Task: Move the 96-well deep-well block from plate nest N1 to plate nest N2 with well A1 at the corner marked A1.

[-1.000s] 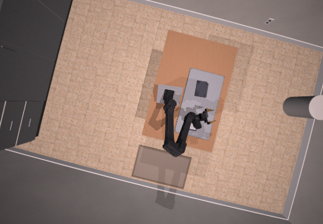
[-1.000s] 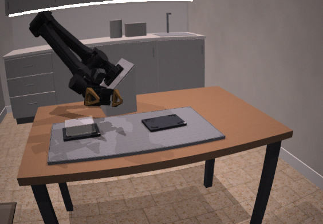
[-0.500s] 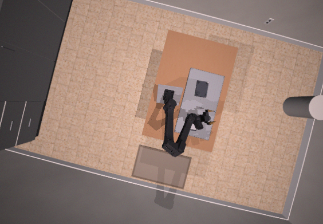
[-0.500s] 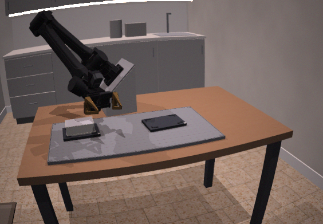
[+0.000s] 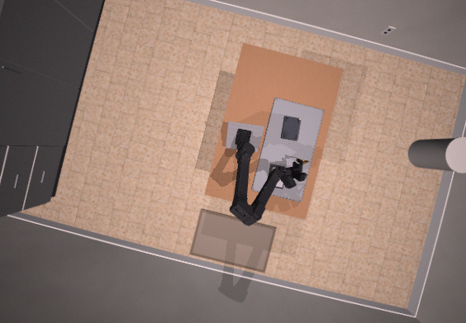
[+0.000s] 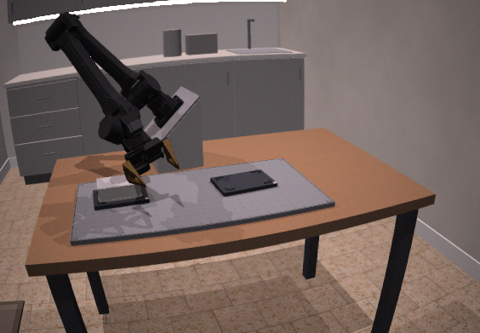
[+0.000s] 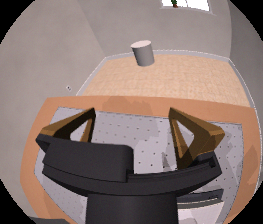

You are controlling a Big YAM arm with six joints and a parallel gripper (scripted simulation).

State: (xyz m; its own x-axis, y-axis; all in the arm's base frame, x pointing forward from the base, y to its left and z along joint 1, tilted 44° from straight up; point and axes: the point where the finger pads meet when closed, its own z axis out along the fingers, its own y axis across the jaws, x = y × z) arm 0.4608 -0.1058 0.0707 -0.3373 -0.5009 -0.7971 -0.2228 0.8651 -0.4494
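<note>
My gripper is now 16 cm past the white deep-well block, 10 cm to the left of it and 8 cm above it.
</note>
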